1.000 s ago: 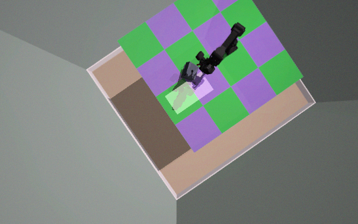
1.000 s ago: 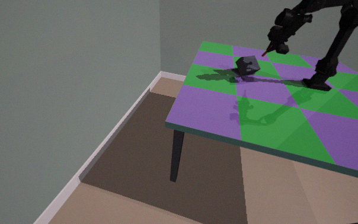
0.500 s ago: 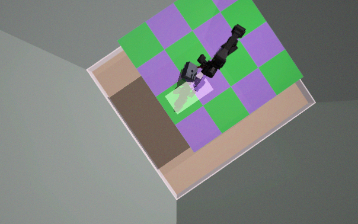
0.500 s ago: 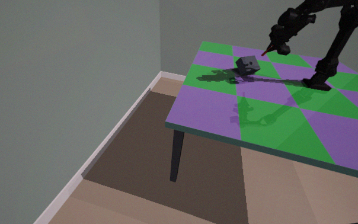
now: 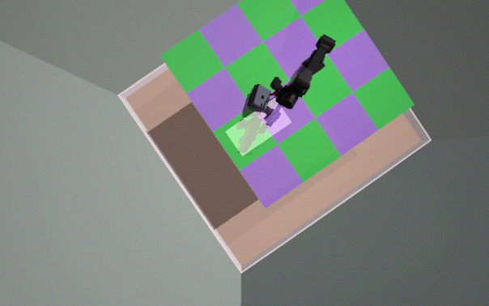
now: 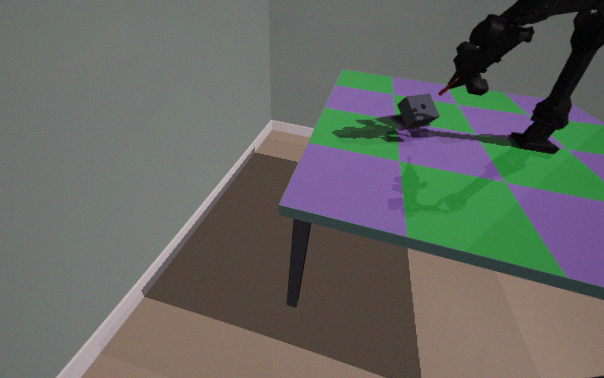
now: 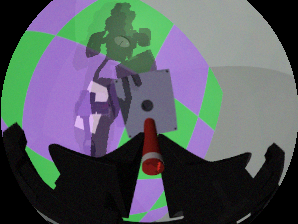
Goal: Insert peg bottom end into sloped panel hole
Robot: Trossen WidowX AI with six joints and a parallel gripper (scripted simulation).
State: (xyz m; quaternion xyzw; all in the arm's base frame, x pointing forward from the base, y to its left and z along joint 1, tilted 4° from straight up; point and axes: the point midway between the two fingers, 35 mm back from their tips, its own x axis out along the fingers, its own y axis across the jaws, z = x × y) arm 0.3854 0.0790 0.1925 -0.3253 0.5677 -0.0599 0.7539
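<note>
My gripper tip is 5 cm short of the dark sloped panel, 5 cm to the left of it and 12 cm above it. The rest, counted from my gripper tip: red peg: 1 cm behind, 1 cm to the left, 1 cm above.
</note>
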